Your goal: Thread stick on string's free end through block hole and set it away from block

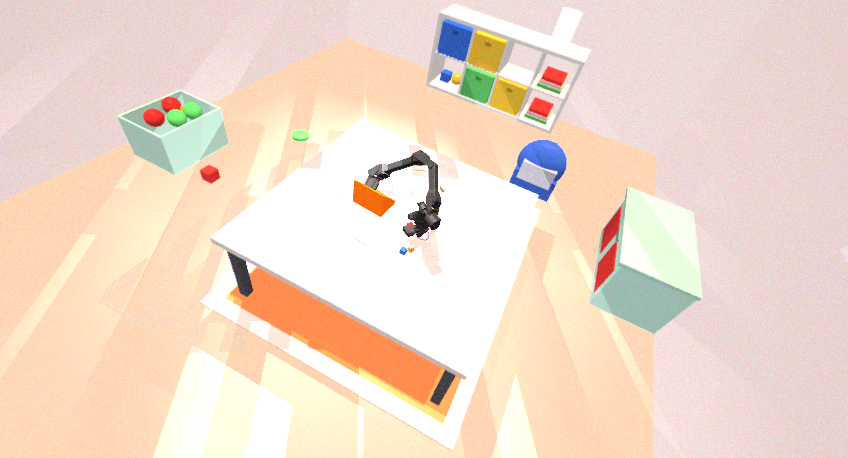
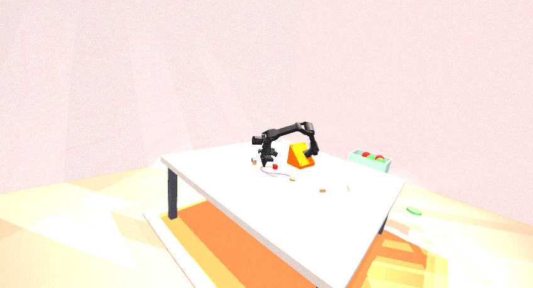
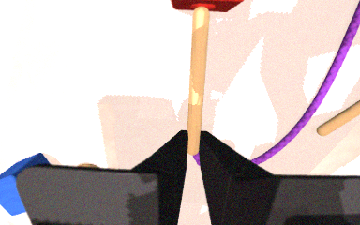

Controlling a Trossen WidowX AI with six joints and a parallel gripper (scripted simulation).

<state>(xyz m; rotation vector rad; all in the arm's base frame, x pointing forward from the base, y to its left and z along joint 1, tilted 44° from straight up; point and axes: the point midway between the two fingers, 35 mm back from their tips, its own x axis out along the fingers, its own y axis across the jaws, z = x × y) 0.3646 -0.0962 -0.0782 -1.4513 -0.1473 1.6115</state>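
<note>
Right now the red cube is 7 cm behind my gripper tip and 5 cm to the left of it. From my gripper tip the other things lie so: short wooden cylinder: 9 cm to the right; then wooden stick: 9 cm to the left, 4 cm ahead, 1 cm below; then blue cube: 12 cm to the right, 3 cm behind.
</note>
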